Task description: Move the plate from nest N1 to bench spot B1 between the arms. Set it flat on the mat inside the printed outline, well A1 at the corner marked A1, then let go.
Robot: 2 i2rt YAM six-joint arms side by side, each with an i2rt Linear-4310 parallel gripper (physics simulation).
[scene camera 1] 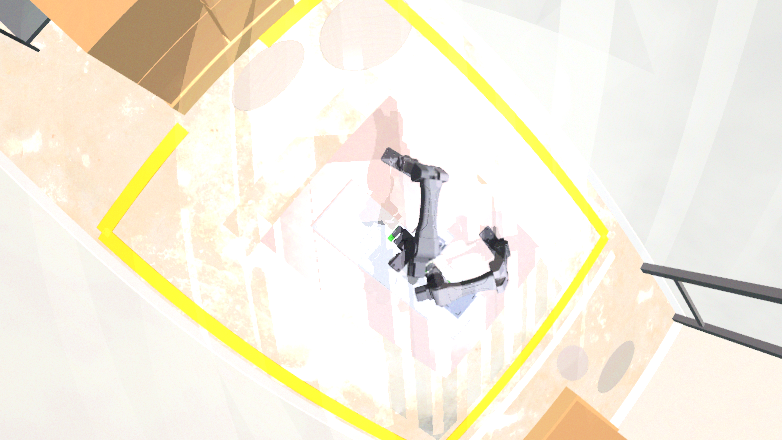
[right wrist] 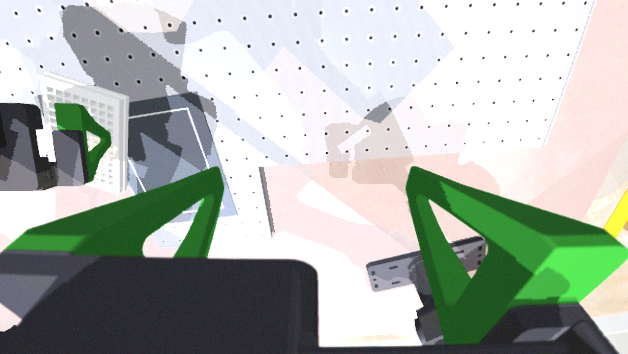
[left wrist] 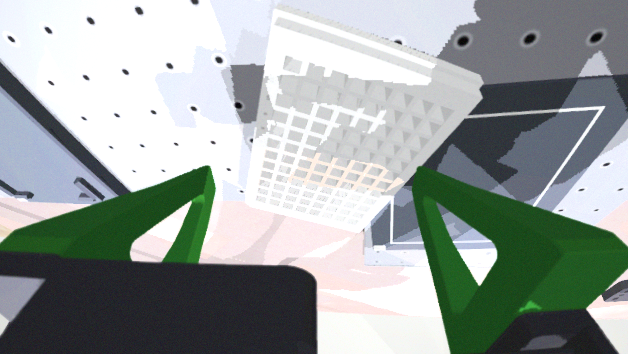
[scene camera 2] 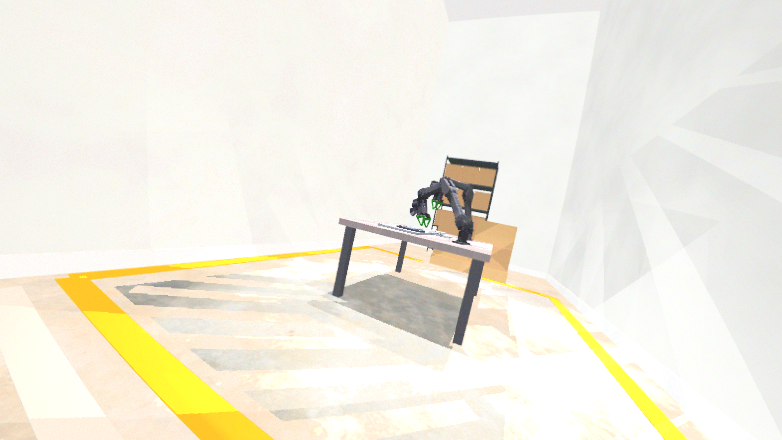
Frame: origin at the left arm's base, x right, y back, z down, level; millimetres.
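Seen in the pictures: left gripper, between the fingertips: (scene camera 1: 435, 271) (right wrist: 63, 137) (left wrist: 313, 177) (scene camera 2: 423, 226); right gripper, between the fingertips: (scene camera 1: 399, 242) (right wrist: 314, 177) (scene camera 2: 434, 209); left arm's base, origin of its link: (scene camera 1: 493, 244) (scene camera 2: 461, 243); right arm's base, origin of its link: (scene camera 1: 402, 164).
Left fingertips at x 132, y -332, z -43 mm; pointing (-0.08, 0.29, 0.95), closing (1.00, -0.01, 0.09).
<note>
Pixels of each thing's middle, then the offset from my left fingertips to it. "*": a spot on its surface instead. Level surfaces: height alone.
- plate, middle of its body: (left wrist: 332, 156) (right wrist: 87, 138) (scene camera 1: 434, 268) dx +8, dy +9, dz +22 mm
- dark mat, height of its surface: dz +28 mm
- white printed outline, a spot on its surface: (left wrist: 535, 112) * dx +99, dy -27, dz +28 mm
- pale corner label, a spot on its surface: (left wrist: 380, 247) * dx +59, dy +132, dz +28 mm
- perforated board, height of its surface: dz +30 mm
- blue-grey panel with a dark edge, a spot on its surface: (left wrist: 35, 130) * dx -166, dy +1, dz +18 mm
The plate (left wrist: 345, 95) (right wrist: 117, 105), a white grid of wells, sits raised over the perforated board; nest N1 beneath it is hidden. The dark mat (left wrist: 525, 145) (right wrist: 165, 130) lies right of the plate, with a white printed outline (left wrist: 535, 112) (right wrist: 198, 137); the plate covers part of it in these views. A pale corner label (left wrist: 380, 247) shows, unreadable. My left gripper (left wrist: 313, 177) (scene camera 2: 423, 220) is open; its fingers appear on either side of the plate's lower part, apparently above it. My right gripper (right wrist: 314, 177) (scene camera 2: 436, 204) is open and empty, higher, to the right of the mat.
The perforated board (right wrist: 450, 100) carries the plate and mat. A blue-grey panel with a dark edge (left wrist: 35, 130) is at the left in the left wrist view. An arm base (right wrist: 392, 277) stands at the lower right in the right wrist view. The left gripper's finger (right wrist: 70, 117) is close to the plate.
</note>
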